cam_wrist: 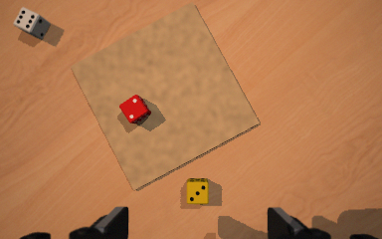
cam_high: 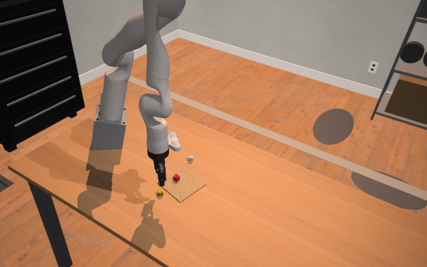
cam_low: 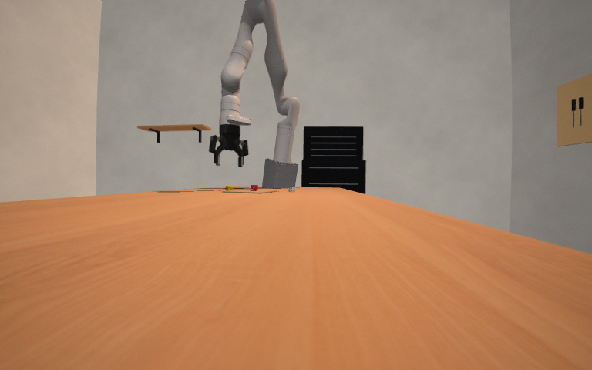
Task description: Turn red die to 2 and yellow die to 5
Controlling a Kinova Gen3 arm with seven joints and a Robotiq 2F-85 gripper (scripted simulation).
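Right now the yellow die is 9 cm below my hand. Also, from my hand: white die 23 cm to the left, 9 cm below, 5 cm behind; tan mat 10 cm to the left, 10 cm below, 2 cm ahead; red die 10 cm to the left, 8 cm below, 1 cm behind.
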